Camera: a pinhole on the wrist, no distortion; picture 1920 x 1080 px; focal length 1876.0 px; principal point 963.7 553.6 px. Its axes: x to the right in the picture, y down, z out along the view. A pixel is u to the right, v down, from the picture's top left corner.
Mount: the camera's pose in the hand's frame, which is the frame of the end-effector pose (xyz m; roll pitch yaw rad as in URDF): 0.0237 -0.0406 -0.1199 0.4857 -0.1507 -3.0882
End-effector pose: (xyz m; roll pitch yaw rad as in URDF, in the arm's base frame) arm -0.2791 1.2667 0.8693 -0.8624 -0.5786 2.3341
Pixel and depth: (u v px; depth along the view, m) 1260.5 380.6 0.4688
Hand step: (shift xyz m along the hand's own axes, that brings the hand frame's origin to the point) -0.0041 0.2154 0.2812
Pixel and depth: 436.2 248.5 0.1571
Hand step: 0.0812 0.0585 -0.0010
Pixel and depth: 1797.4 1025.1 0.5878
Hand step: -0.1536 0.0939 0.5014
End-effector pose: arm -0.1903 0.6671 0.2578 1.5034 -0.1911 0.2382
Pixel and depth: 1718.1 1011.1 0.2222
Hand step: -0.0342 0.0122 0.1128
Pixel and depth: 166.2 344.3 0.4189
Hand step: 0.2391 0.2081 0.1981
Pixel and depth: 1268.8 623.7 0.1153
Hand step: 0.0181 0.0092 -0.0143
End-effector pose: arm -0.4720 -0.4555 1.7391 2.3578 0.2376 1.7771
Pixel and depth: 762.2 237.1 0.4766
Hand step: 0.1161 0.2584 0.2520
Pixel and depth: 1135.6 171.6 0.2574
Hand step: 0.0220 0.1261 0.0845
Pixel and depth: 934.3 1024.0 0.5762
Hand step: 0.1116 0.1055 0.4492
